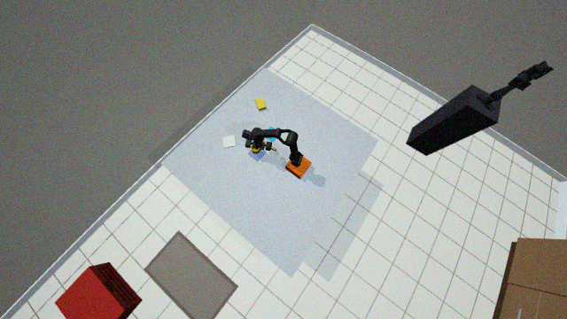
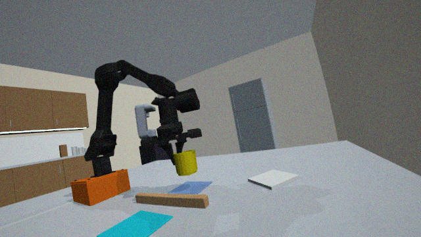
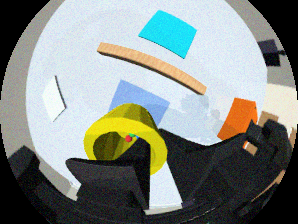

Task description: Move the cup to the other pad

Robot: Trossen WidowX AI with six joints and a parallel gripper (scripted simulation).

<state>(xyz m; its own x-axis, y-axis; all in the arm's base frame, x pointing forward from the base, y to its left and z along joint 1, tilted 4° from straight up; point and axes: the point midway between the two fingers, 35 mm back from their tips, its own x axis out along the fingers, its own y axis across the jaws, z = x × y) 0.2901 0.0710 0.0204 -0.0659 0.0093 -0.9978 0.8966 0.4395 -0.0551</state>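
My gripper tip is 19 cm to the left of the cyan pad, 9 cm above it and 2 cm short of it. Also, from my gripper tip: white pad 27 cm ahead, 8 cm below, 6 cm to the left; then wooden bar 9 cm to the right, 8 cm below, 2 cm ahead; then yellow cup 2 cm ahead, 1 cm to the left.
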